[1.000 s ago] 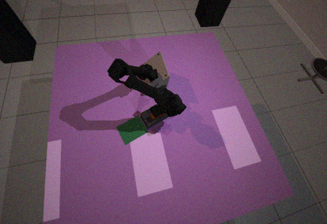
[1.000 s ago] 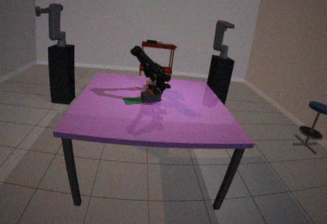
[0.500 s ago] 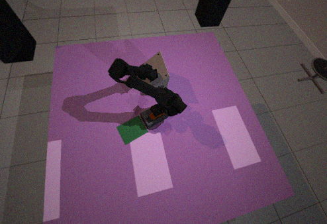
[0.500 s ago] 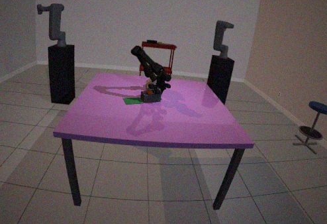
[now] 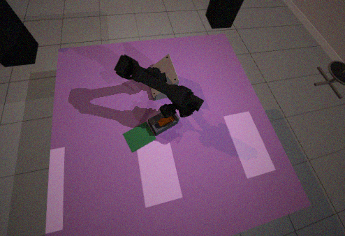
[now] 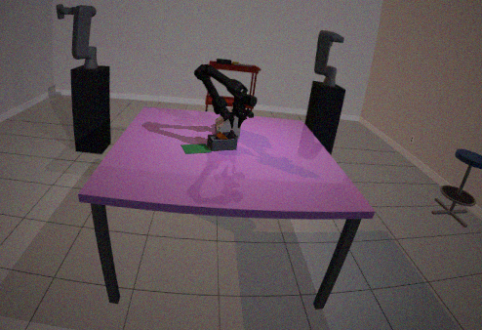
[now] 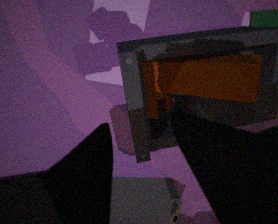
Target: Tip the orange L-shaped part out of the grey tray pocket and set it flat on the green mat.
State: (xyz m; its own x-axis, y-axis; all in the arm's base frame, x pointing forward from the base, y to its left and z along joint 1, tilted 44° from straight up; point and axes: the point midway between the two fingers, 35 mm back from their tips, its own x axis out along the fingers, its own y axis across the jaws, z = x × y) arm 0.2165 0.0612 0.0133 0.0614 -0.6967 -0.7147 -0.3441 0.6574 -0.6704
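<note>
The orange L-shaped part lies 1 cm ahead of my gripper tip, 5 cm to the right of it and 8 cm below it. Round my gripper tip: green mat: 7 cm ahead, 21 cm to the right, 13 cm below.
</note>
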